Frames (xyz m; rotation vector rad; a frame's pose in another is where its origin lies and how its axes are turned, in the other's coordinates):
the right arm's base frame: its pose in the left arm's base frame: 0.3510 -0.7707 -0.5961 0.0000 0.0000 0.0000
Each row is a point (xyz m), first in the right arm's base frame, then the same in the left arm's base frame.
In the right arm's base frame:
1: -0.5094 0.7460 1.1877
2: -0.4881 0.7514 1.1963
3: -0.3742 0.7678 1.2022
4: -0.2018 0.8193 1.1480
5: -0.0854 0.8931 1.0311
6: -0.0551 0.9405 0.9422
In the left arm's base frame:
1: -0.1584 -0.0247 0.5916
2: -0.1371 -0.0193 0.6002
3: -0.0232 -0.0029 0.6061
4: 0.1492 0.0486 0.5519
5: 0.2656 0.1224 0.4350
6: 0.2959 0.1698 0.3461

